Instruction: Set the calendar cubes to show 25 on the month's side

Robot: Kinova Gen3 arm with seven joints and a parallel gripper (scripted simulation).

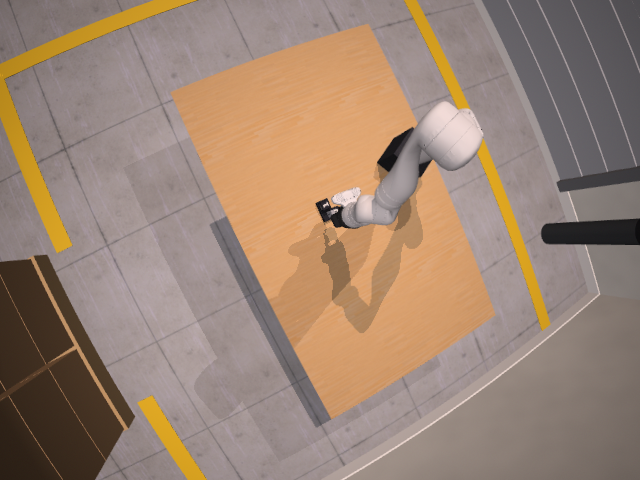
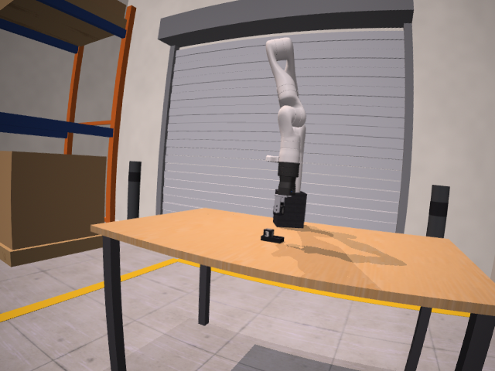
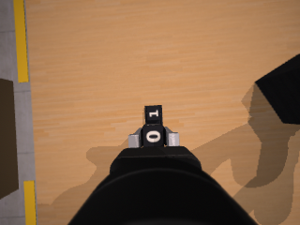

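My gripper is now 30 mm to the left of the black cube and 100 mm above it. From my hand the other things lie so: black tray: 20 mm to the right, 120 mm below.
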